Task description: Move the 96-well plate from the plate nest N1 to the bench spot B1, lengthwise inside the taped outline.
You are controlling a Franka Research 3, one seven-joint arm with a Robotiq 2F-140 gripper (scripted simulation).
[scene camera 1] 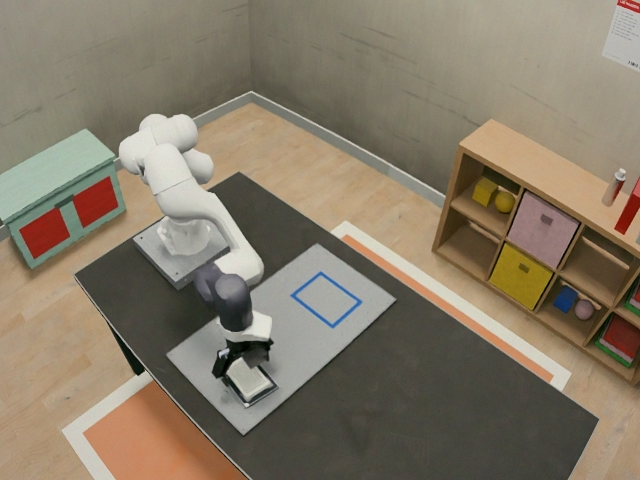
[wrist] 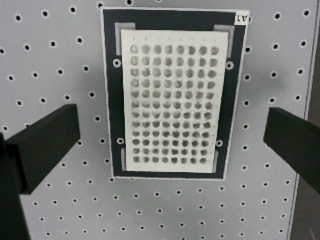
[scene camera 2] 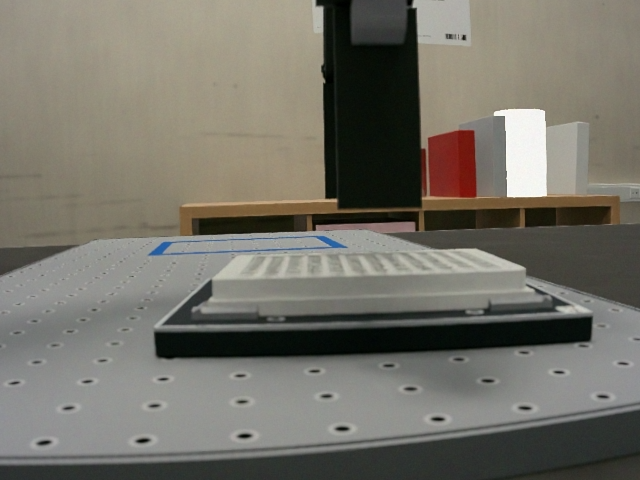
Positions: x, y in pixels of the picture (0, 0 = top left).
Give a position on a white 96-well plate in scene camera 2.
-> At 425, 280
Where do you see a white 96-well plate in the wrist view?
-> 171, 79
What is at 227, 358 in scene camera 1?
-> My gripper.
